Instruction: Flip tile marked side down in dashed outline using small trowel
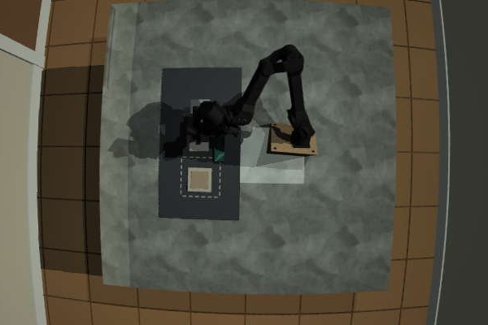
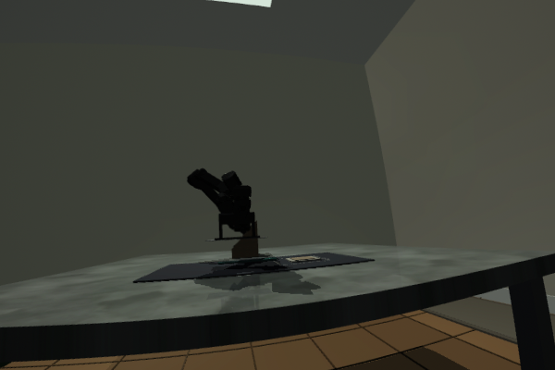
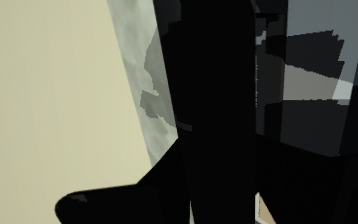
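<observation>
The dark mat lies 15 cm below my gripper tip, 4 cm to the left of it and 1 cm behind it. From my gripper tip the other things lie so: teal trowel 13 cm below, 10 cm behind, 4 cm to the left; then tile 20 cm to the left, 13 cm below, 2 cm behind.
</observation>
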